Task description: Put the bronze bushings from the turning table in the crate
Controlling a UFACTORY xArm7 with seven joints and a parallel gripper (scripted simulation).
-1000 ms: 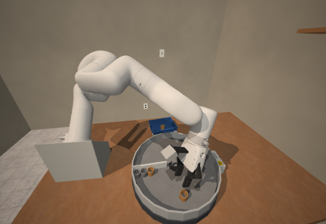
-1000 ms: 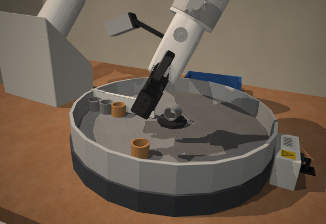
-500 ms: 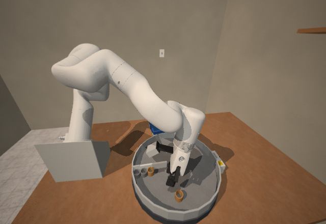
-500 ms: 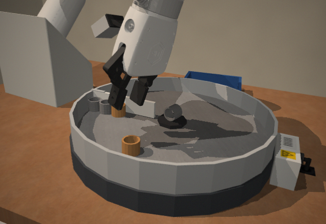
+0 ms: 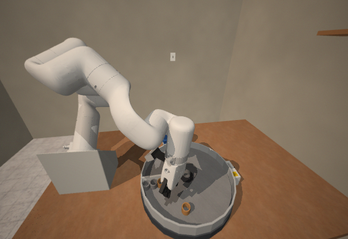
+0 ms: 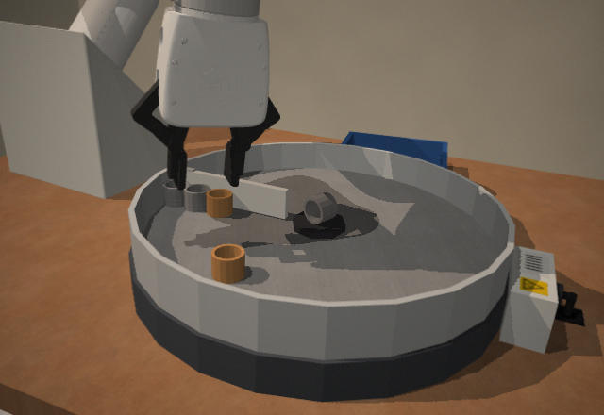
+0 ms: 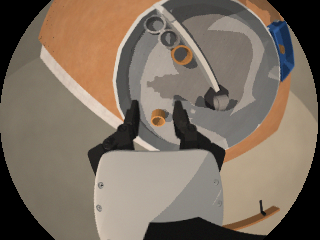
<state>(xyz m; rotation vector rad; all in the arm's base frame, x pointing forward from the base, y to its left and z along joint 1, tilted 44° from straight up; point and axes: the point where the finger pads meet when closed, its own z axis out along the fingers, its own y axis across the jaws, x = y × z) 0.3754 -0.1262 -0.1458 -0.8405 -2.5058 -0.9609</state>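
The blue crate is 80 mm ahead of my hand, 460 mm to the left of it and 120 mm below it. Round my hand: turning table: 90 mm ahead, 100 mm to the left, 90 mm below.
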